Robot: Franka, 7 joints.
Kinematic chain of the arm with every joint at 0, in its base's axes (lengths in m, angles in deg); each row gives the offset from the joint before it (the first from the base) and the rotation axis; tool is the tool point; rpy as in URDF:
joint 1: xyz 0 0 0.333 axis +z
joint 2: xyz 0 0 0 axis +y
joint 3: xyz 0 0 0.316 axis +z
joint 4: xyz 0.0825 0 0 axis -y
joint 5: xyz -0.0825 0 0.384 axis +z
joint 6: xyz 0 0 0 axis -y
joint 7: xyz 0.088 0 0 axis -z
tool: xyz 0 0 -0.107 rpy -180 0 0
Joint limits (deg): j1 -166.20..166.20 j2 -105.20..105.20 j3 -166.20..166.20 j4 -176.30..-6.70 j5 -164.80..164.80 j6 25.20..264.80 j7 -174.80..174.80
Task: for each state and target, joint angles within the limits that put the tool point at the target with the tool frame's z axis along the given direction. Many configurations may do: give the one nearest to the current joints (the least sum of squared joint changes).
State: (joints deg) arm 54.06 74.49 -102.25 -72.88 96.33 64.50 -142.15
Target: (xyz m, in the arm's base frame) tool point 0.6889 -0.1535 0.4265 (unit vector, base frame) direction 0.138 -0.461 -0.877
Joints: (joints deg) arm 37.38 94.55 -114.18 -82.95 83.97 91.97 -142.15
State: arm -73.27 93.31 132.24 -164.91 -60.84 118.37 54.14
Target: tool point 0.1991 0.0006 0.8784 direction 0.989 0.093 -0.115
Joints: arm -113.00 68.22 166.20 -118.40 -70.65 118.07 54.14
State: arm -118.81 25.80 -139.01 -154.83 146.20 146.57 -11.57
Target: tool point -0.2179 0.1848 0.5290 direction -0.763 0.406 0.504
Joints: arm -73.37 71.92 -150.76 -167.87 164.80 126.64 -11.57
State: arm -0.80 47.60 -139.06 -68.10 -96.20 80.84 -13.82
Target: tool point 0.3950 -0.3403 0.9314 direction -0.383 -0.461 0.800
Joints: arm 27.12 39.68 -112.68 -68.29 -92.33 129.41 -13.82
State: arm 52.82 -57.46 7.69 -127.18 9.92 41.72 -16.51
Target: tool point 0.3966 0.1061 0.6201 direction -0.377 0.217 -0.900
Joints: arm 34.75 -19.99 -20.05 -108.38 12.39 71.84 -16.51
